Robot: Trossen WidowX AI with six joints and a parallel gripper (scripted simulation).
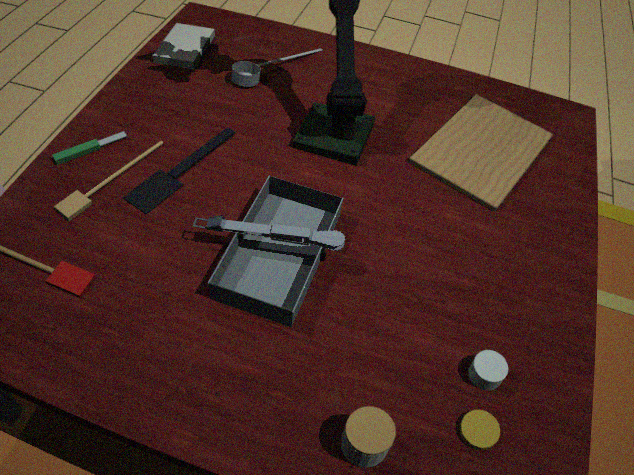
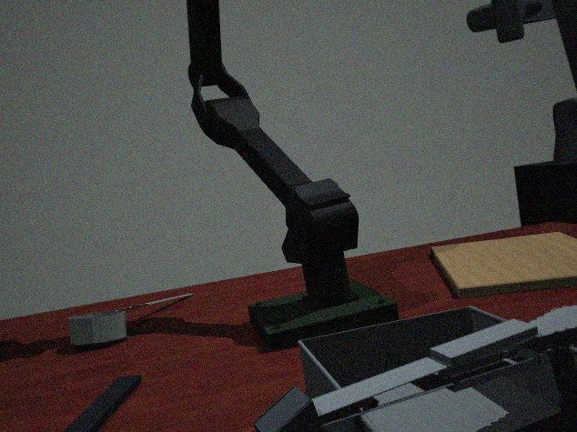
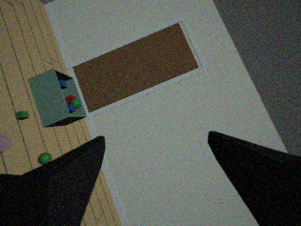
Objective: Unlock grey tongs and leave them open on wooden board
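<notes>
Now: the roasting tin 59 cm below my gripper tip, 46 cm ahead of it and 26 cm to the left of it. Round my gripper tip: grey block (60 cm below, 28 cm to the right, 12 cm behind); then black spatula (61 cm below, 33 cm ahead, 4 cm to the right); then wooden board (61 cm below, 60 cm to the left, 7 cm behind).
</notes>
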